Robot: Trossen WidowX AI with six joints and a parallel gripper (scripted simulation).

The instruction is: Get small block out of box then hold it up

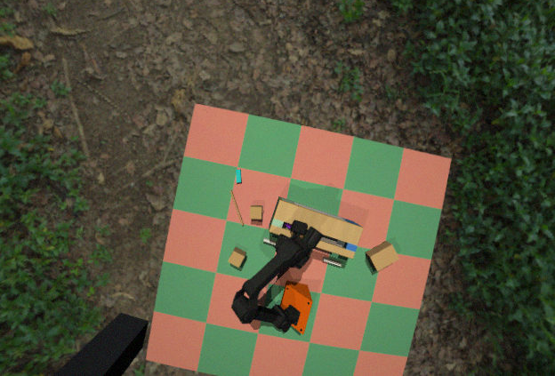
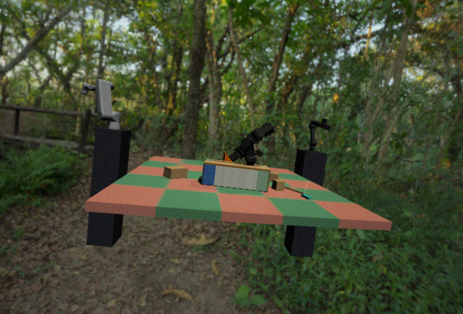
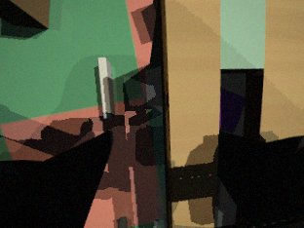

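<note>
My gripper tip is now 6 cm short of the purple block and 2 cm to the right of it. Also, from my gripper tip: thin stick 5 cm ahead, 26 cm to the left, 8 cm below; then box 3 cm ahead, 10 cm to the right, 2 cm below.
</note>
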